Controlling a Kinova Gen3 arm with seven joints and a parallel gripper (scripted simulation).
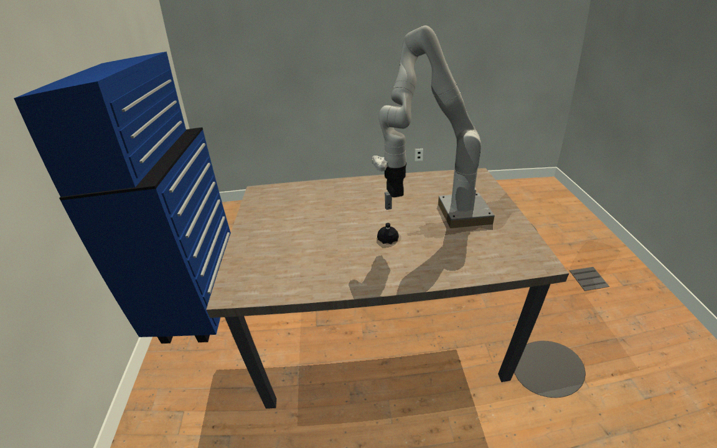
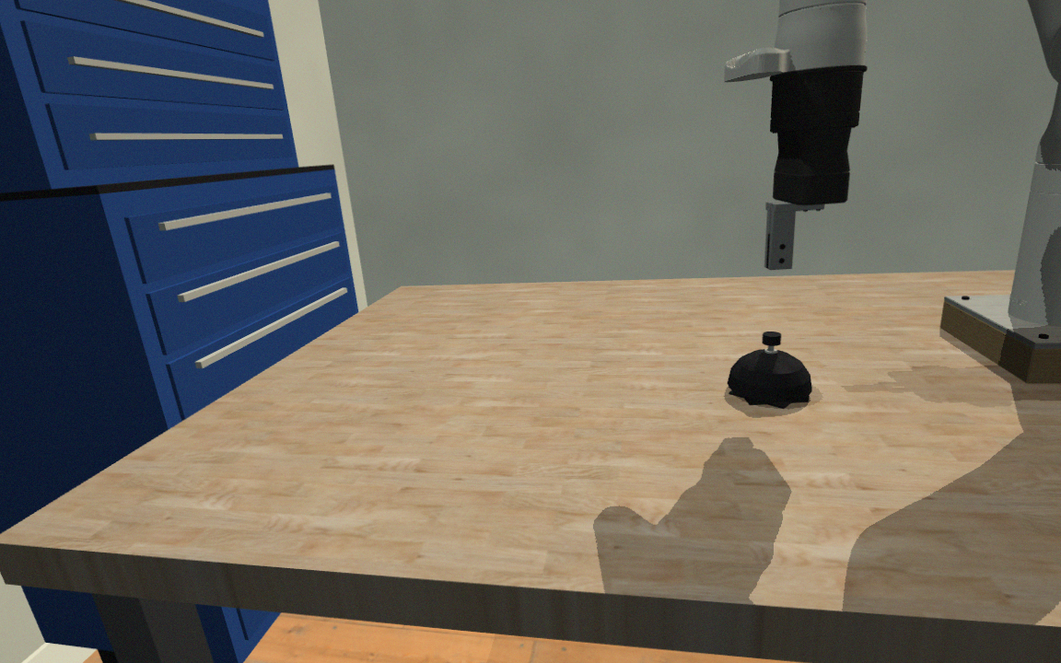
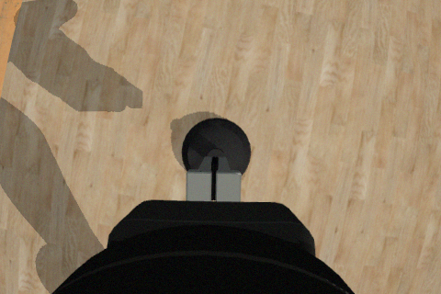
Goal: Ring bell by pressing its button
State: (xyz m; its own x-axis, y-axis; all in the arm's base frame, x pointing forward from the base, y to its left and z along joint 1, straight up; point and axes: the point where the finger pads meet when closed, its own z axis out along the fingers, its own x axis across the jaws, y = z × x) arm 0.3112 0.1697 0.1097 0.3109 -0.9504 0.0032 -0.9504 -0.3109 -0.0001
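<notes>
My gripper is now 100 mm above the bell button. From my hand the other things lie so: black dome bell (110 mm below).
</notes>
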